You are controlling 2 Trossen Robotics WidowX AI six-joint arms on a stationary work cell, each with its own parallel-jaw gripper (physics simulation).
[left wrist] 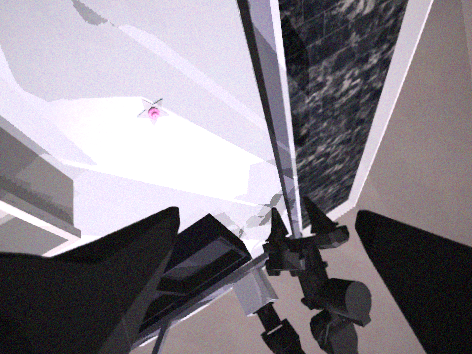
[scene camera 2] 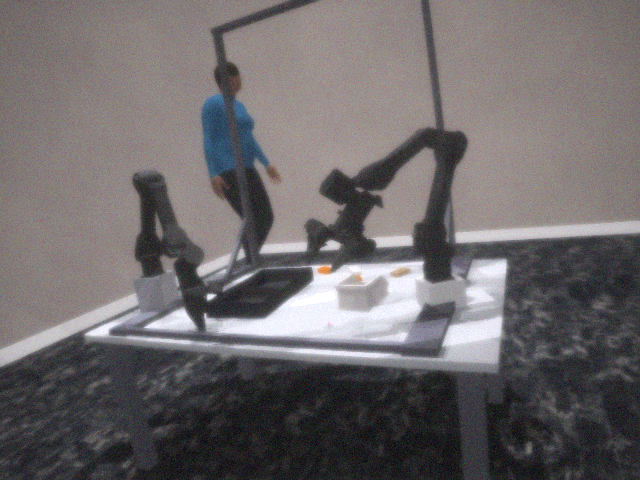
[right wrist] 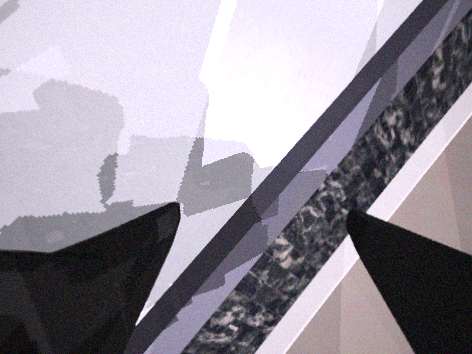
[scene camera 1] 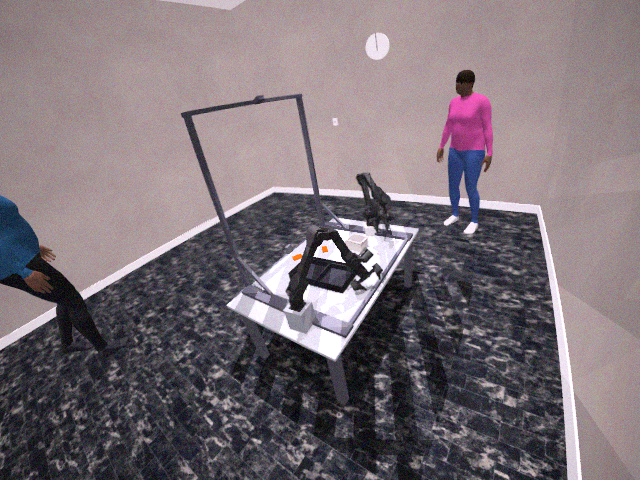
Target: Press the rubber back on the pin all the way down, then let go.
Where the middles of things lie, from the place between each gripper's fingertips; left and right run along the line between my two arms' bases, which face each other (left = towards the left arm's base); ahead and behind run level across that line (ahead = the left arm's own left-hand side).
I see the black tray [scene camera 2: 258,296] 330 mm behind my right hand and 10 mm to the left of it. Round my right hand: white block [scene camera 2: 353,294] (270 mm behind, 380 mm to the left, 10 mm above).
My left gripper is now 220 mm past the white block, 130 mm above it and 40 mm to the right of it. Round my left hand: black tray: 330 mm to the right, 270 mm behind, 140 mm below.
